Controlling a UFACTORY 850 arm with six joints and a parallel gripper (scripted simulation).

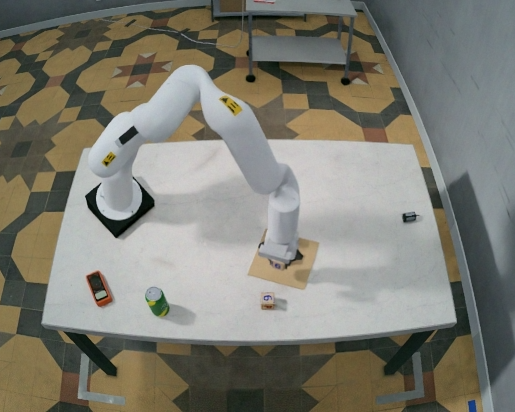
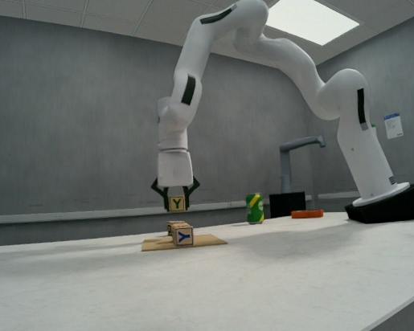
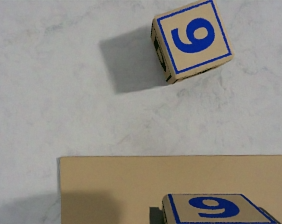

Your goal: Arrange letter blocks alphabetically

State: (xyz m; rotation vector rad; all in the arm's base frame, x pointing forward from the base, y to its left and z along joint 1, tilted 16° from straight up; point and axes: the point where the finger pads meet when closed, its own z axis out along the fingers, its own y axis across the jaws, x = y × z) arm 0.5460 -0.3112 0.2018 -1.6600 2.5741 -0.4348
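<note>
Right now the J block is 70 mm below my hand, 60 mm to the left of it and 30 mm ahead of it. Also, from my hand: tan mat 100 mm below, 60 mm to the left, 30 mm ahead; then Q block right at my hand; then green can 410 mm behind, 100 mm to the right, 40 mm below.
</note>
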